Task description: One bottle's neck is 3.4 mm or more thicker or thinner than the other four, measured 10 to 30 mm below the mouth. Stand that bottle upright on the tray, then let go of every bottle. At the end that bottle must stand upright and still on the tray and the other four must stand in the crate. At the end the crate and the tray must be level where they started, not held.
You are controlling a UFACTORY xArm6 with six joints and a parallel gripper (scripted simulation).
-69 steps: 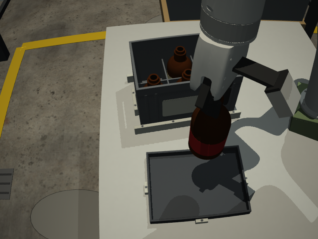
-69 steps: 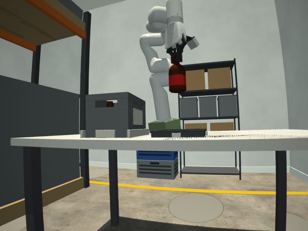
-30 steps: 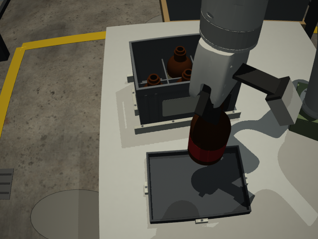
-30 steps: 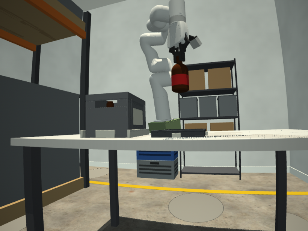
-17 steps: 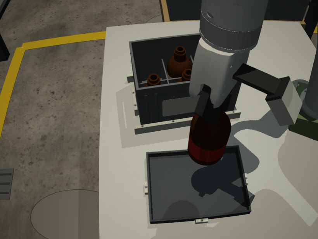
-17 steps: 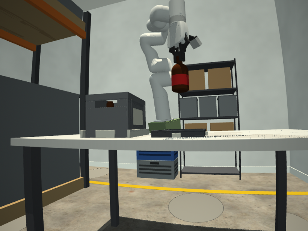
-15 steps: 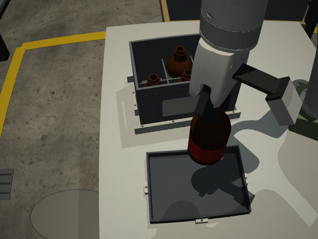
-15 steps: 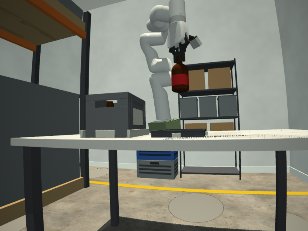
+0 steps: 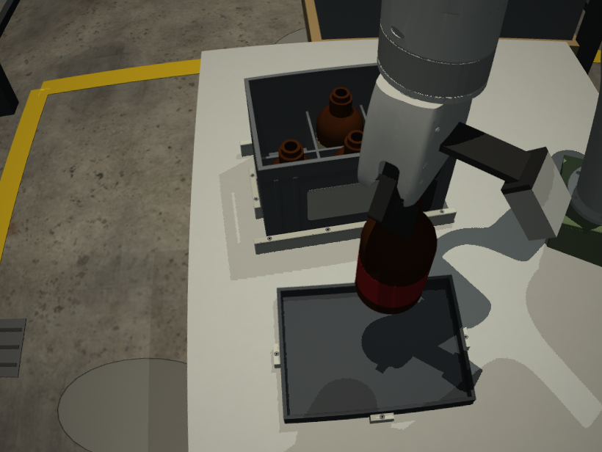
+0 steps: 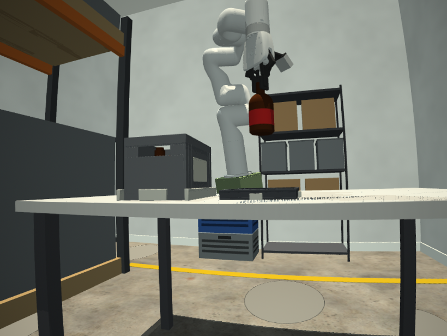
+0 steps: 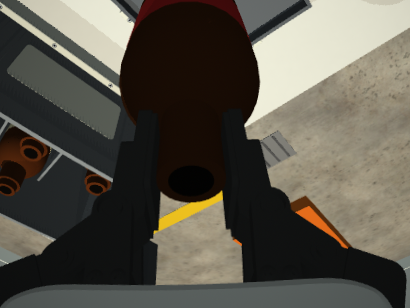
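My hand is 70 mm above the glass bottle. Also, from my hand: dark tray: 320 mm below; dark crate: 290 mm to the right, 250 mm below.
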